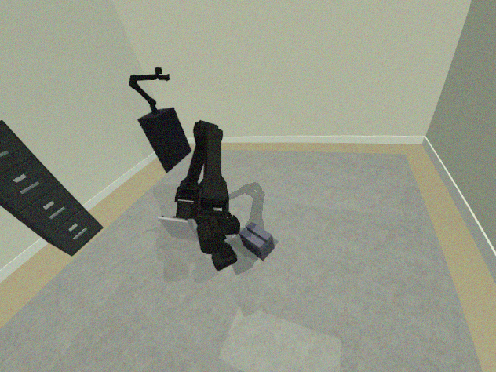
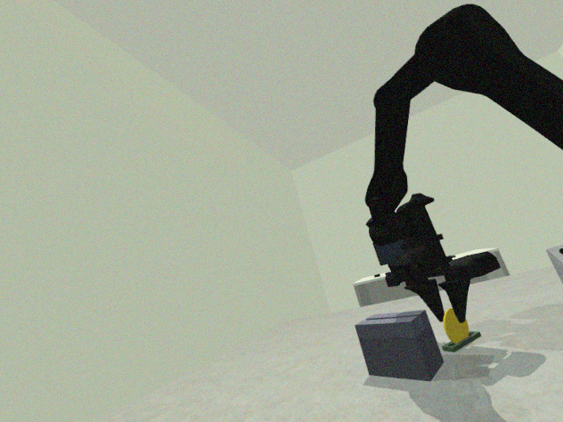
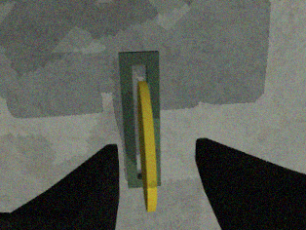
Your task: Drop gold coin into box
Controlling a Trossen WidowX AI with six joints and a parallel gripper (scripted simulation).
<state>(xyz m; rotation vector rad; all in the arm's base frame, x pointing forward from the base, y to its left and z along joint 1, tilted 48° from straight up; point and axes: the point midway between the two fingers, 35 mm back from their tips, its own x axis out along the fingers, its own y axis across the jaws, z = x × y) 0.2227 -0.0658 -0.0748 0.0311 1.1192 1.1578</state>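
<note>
The gold coin lies 1 cm below my gripper tip.
</note>
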